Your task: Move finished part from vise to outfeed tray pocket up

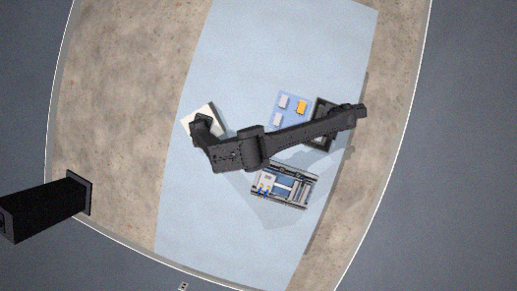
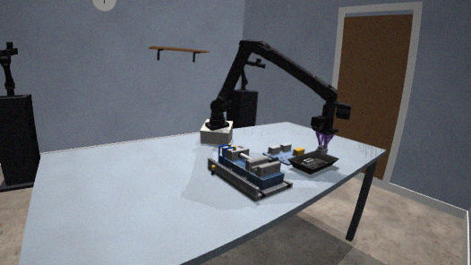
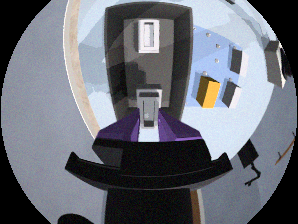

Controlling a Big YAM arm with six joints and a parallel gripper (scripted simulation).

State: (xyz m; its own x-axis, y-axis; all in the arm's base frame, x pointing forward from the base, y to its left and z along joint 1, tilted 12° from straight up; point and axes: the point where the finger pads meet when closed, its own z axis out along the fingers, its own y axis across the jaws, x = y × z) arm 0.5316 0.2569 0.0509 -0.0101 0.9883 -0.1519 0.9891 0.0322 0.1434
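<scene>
The orange block lies 130 mm behind my hand, 70 mm below it and 10 mm to the right of it. Round my hand: blue plate (170 mm behind, 90 mm below, 60 mm to the right).
</scene>
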